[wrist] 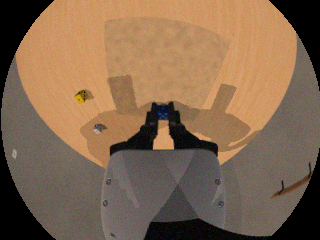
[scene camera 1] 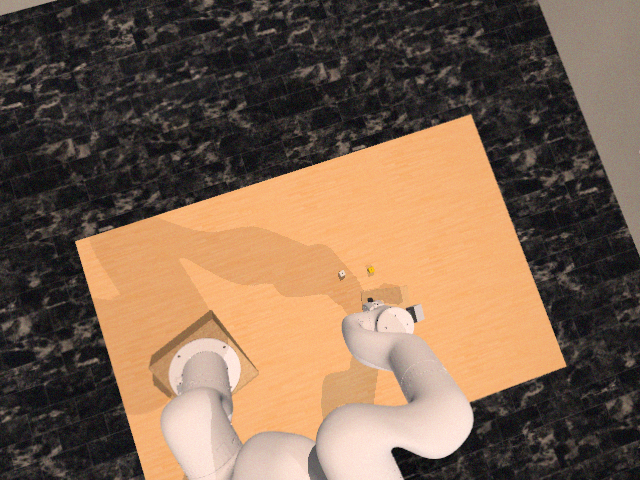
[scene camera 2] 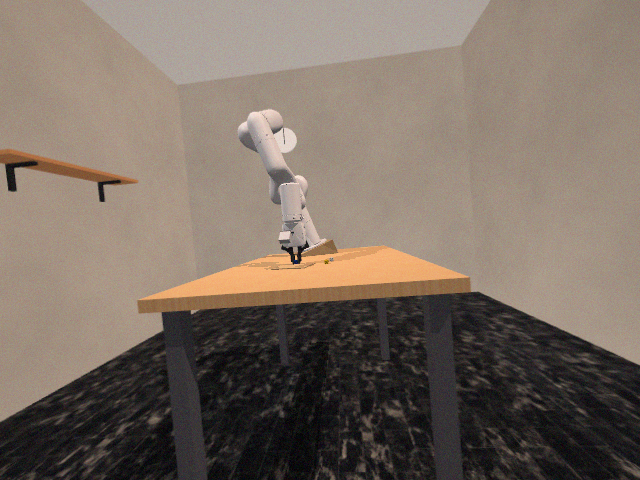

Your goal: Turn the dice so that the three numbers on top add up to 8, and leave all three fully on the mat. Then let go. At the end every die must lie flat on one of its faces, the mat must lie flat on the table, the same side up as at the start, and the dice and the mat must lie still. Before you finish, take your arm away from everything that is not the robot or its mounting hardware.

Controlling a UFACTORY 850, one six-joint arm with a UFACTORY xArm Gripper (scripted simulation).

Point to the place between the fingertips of my gripper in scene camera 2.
296, 263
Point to a tan mat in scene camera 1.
At 396, 296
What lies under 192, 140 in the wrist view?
My gripper.
